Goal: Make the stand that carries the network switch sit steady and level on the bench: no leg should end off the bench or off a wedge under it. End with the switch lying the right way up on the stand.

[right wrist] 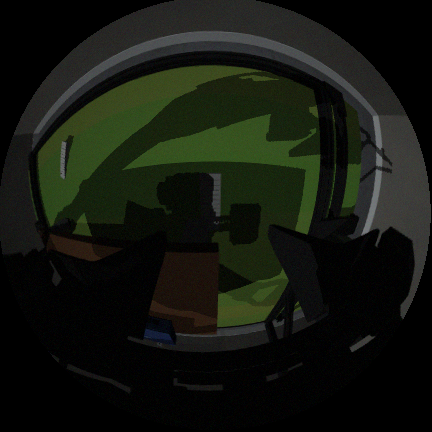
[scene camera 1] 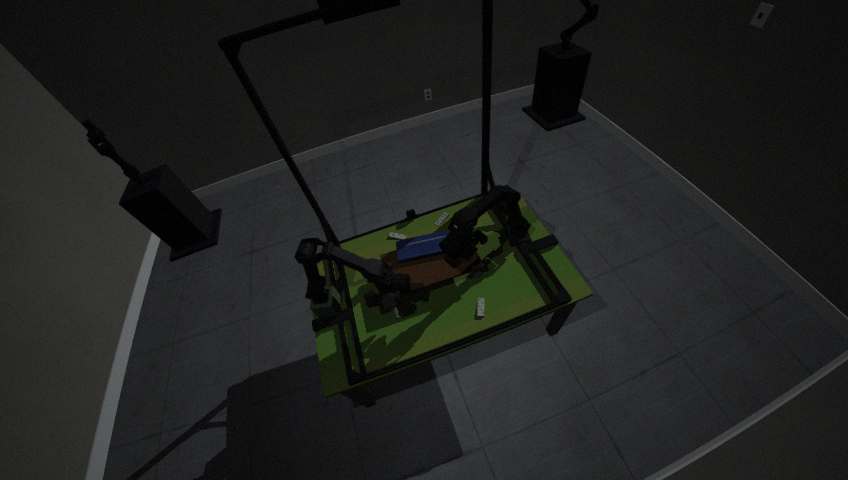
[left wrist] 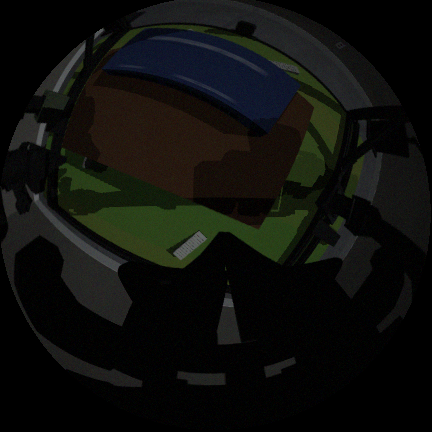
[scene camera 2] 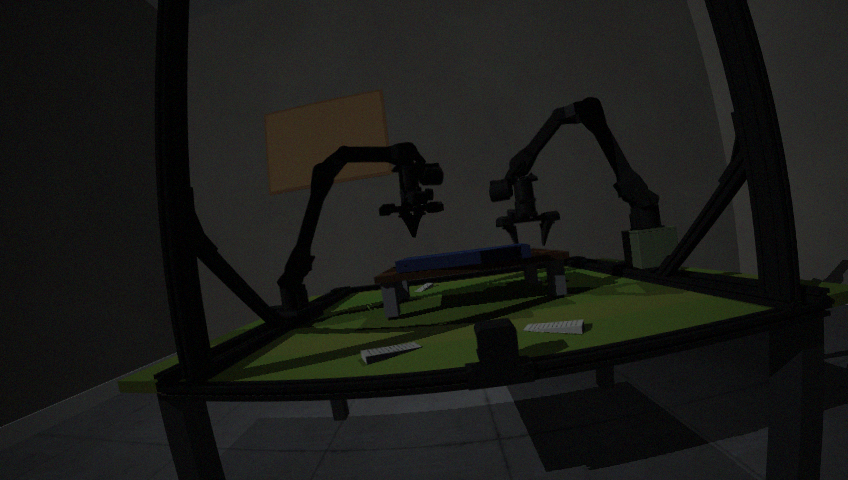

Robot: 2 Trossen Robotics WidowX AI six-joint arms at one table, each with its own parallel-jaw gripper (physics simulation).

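Where they show: left gripper, fingertip midpoint: (scene camera 1: 467,260) (left wrist: 223,236) (scene camera 2: 414,237); right gripper, fingertip midpoint: (right wrist: 217,233) (left wrist: 59,155); left arm's base, link origin: (scene camera 1: 518,233) (left wrist: 336,203) (scene camera 2: 295,308); right arm's base, link origin: (scene camera 1: 321,296) (scene camera 2: 646,228).
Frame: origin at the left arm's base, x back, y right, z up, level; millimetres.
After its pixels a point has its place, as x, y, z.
Observation:
The brown stand (scene camera 1: 416,274) {-516, -186, 68} (left wrist: 150,135) {-418, -176, 68} (right wrist: 185,285) {-608, -229, 68} is on the green bench; in scene camera 2 its top slopes down to the left, though I cannot tell which leg is unsupported. The blue switch (scene camera 1: 419,246) {-487, -56, 95} (scene camera 2: 446,258) {-424, 9, 89} (left wrist: 200,70) {-412, -75, 95} lies flat on it. Ribbed wedges lie loose: two beyond the stand in scene camera 1, one (scene camera 1: 396,236) {-611, 124, -27} (scene camera 2: 554,326) {-606, 136, -27} and another (scene camera 1: 441,219) {-362, 192, -28} (scene camera 2: 389,352) {-363, 212, -26}, and one nearer (scene camera 1: 480,307) {-262, -343, -27} (left wrist: 190,245) {-256, -337, -28} (right wrist: 63,160) {-269, -339, -27}. My right gripper (scene camera 2: 529,240) {-627, -300, 70} (right wrist: 217,233) {-627, -300, 70} is open above a fourth wedge (right wrist: 216,195) {-630, -306, -26}. My left gripper (scene camera 2: 414,234) {-291, -203, 147} (left wrist: 223,236) {-291, -203, 147} is shut and empty above the stand.
Black frame rails edge the bench, with uprights rising at its corners. A small black block (scene camera 1: 410,213) {-521, 232, 15} (scene camera 2: 496,344) {-521, 255, -1} sits on the far rail in scene camera 1. A pale green box (scene camera 2: 653,246) {-928, -189, 39} stands by the right arm's base. Dark shadows cross the bench.

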